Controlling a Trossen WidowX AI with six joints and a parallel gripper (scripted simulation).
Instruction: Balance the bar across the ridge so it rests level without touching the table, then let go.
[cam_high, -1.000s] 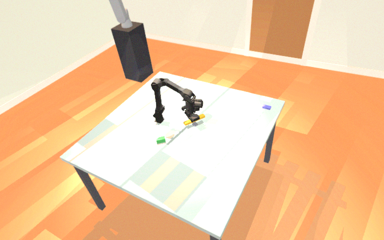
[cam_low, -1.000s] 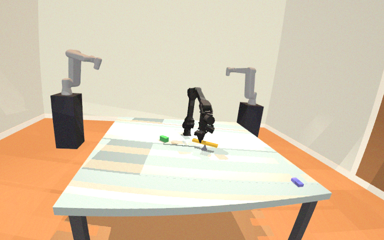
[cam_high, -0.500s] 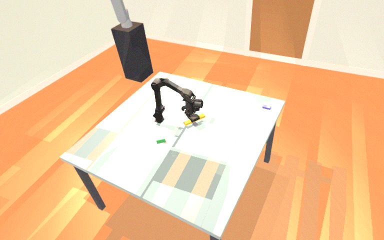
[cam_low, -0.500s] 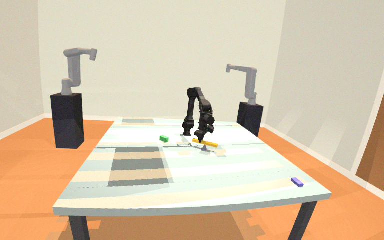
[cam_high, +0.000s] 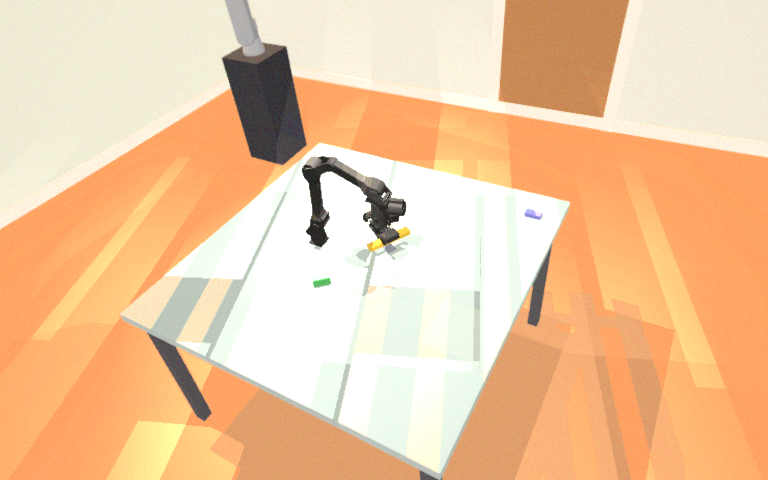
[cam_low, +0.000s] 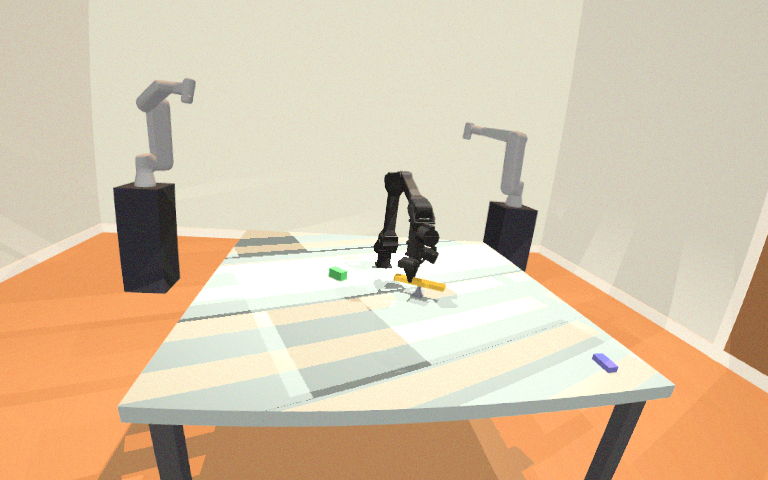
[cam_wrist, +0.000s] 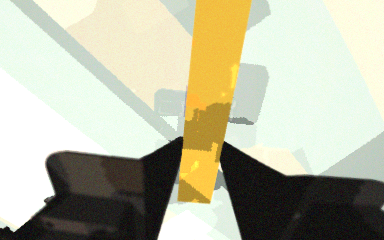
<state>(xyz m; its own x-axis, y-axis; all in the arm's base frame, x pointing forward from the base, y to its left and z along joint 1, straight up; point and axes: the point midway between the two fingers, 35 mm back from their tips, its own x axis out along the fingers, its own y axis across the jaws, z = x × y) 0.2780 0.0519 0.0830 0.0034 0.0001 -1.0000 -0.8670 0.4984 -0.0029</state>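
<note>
Right now the yellow bar is 10 mm ahead of my gripper tip and 30 mm to the left of it. Round my gripper tip: purple block 460 mm ahead, 450 mm to the left, 40 mm below; green block 130 mm behind, 250 mm to the right, 30 mm below.
</note>
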